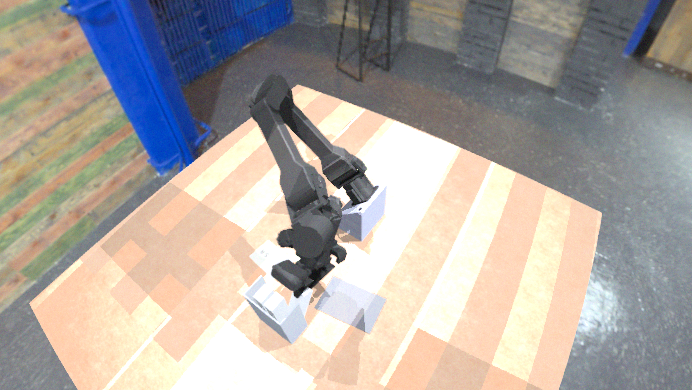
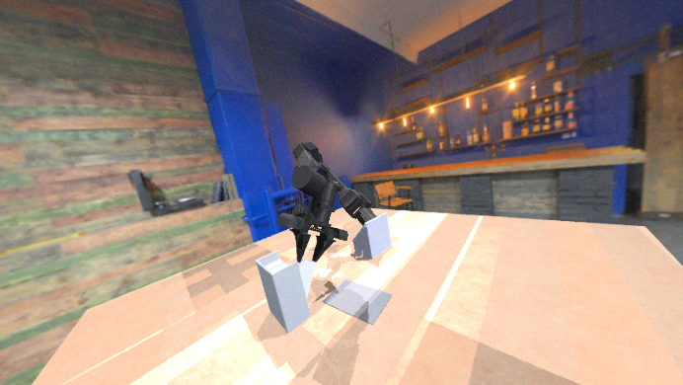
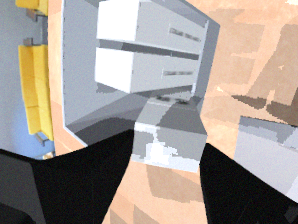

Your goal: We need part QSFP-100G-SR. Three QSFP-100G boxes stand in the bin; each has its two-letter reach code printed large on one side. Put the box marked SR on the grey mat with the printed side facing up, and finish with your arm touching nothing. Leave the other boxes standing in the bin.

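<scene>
Now: gripper tip 50 mm above the SR box, 30 mm short of it and 10 mm to the left of it. Round my gripper tip: grey mat 120 mm below, 70 mm to the left, 70 mm behind; then flat white item 180 mm to the right, 120 mm below, 70 mm behind.
</scene>
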